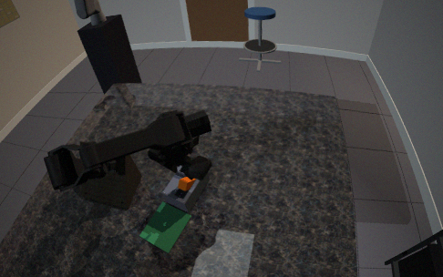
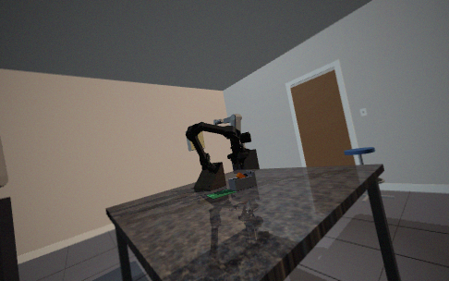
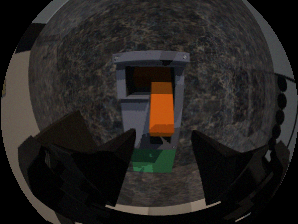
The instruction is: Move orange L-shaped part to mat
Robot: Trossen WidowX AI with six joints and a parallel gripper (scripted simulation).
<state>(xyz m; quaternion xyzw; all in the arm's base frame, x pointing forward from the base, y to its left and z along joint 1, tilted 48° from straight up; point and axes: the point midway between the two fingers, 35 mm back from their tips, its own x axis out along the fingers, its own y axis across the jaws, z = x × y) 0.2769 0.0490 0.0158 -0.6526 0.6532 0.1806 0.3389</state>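
Now: gripper tip 1 cm past the orange L-shaped part, 4 cm to the right of it and 8 cm above it. From my gripper tip the other things lie so: green mat 4 cm behind, 14 cm to the right, 13 cm below.
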